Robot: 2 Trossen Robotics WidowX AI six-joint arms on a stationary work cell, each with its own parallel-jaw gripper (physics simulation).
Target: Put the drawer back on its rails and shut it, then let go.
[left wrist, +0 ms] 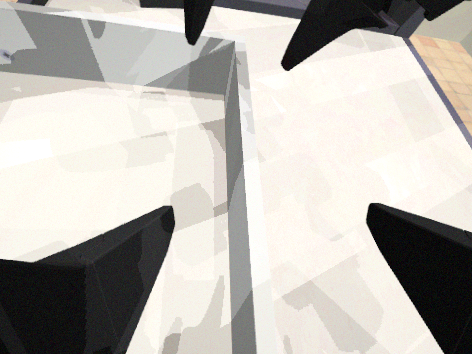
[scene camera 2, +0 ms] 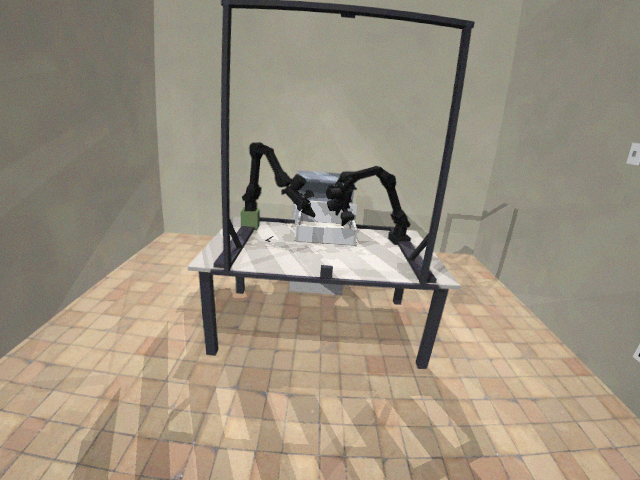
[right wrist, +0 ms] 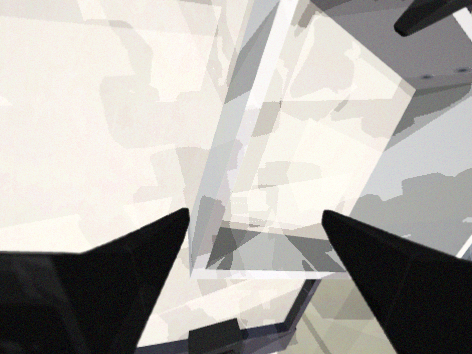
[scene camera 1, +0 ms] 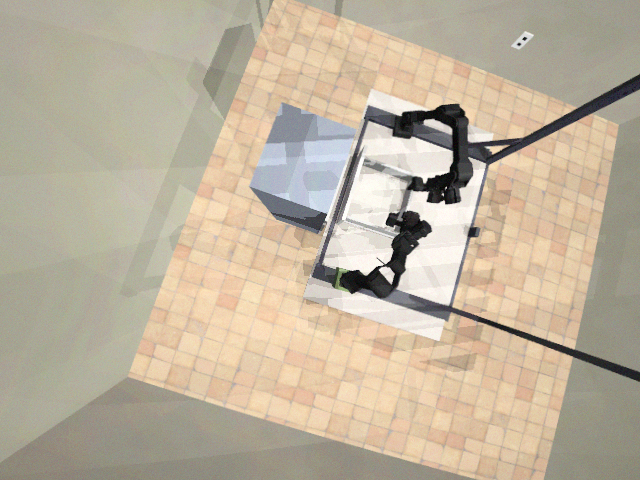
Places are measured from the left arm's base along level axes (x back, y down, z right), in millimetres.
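Where they show: left gripper, fingertip midpoint: (left wrist: pixel 269 213) (scene camera 2: pixel 314 216); right gripper, fingertip midpoint: (left wrist: pixel 243 56) (scene camera 2: pixel 339 220) (right wrist: pixel 254 214); left arm's base at its link origin: (scene camera 2: pixel 250 209) (scene camera 1: pixel 347 280); right arm's base at its link origin: (scene camera 2: pixel 399 235) (scene camera 1: pixel 404 125).
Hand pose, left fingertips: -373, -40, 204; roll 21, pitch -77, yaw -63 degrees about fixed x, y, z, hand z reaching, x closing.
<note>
Things, the pixels of their top centre, and the offset from my left fingertips, as dx, dy, dz.
- blue-grey cabinet at its top centre: (scene camera 1: pixel 304 157) (scene camera 2: pixel 324 175) -80, -135, -531
- green block at its top centre: (scene camera 1: pixel 347 280) (scene camera 2: pixel 250 209) +373, +40, -204
- thin black item at its top centre: (scene camera 1: pixel 383 260) (scene camera 2: pixel 271 238) +230, +143, -18
- small black box at its top centre: (scene camera 2: pixel 326 266) (scene camera 1: pixel 477 231) -40, +91, +421
The grey-white open-topped drawer (scene camera 1: pixel 363 225) (scene camera 2: pixel 323 236) (left wrist: pixel 254 200) (right wrist: pixel 262 80) stands on the table side of the blue-grey cabinet (scene camera 1: pixel 289 160) (scene camera 2: pixel 316 178), drawn out over the white table. Whether it sits on its rails cannot be told. My left gripper (left wrist: pixel 269 213) is open and empty; in the left wrist view its fingertips stand on either side of a drawer wall, one over the inside, one outside. My right gripper (right wrist: pixel 254 214) is open and empty above a drawer corner, one finger outside the wall, the other over the inside. The right gripper's fingertips (left wrist: pixel 237 55) also show in the left wrist view.
A green block (scene camera 1: pixel 339 279) (scene camera 2: pixel 250 218) is at the left arm's base. A thin black item (scene camera 1: pixel 381 261) (scene camera 2: pixel 268 238) shows near the left arm. Dark gantry posts (scene camera 2: pixel 225 155) (scene camera 2: pixel 453 129) stand at the table's sides. A small black box (scene camera 1: pixel 473 231) (scene camera 2: pixel 326 271) is on the table's edge bar.
</note>
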